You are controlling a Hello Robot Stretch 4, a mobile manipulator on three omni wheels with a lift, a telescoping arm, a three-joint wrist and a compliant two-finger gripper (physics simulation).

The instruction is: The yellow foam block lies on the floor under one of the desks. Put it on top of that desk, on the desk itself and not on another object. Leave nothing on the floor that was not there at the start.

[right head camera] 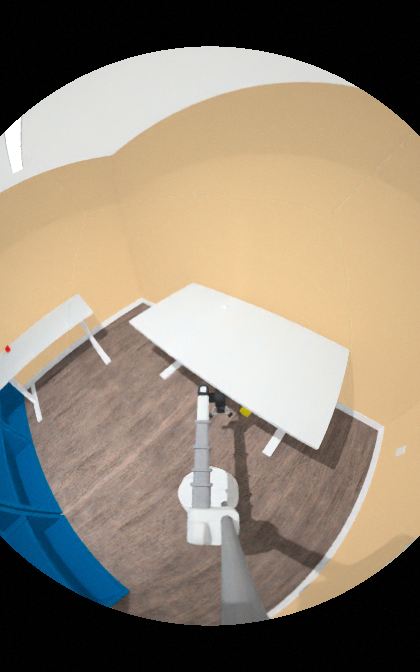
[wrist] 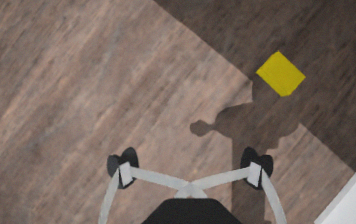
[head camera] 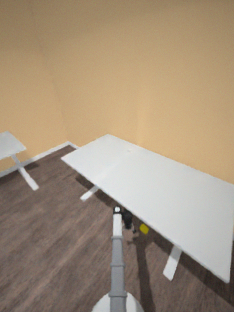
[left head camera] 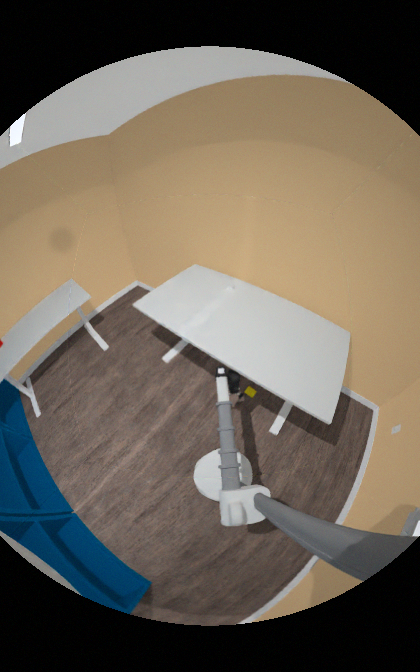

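Observation:
The yellow foam block lies on the floor by the front edge of the white desk, between its two feet. In the wrist view it lies in the desk's shadow, at the upper right. My gripper is open, with no object between its fingertips. It points down above the floor near the desk's front edge, to the left of the block in the head views. The fingers and the block are apart.
The desk's feet reach out at the front. A second white desk stands at the left, with a small red object on it. Blue furniture stands at the lower left. Walls stand behind and to the right.

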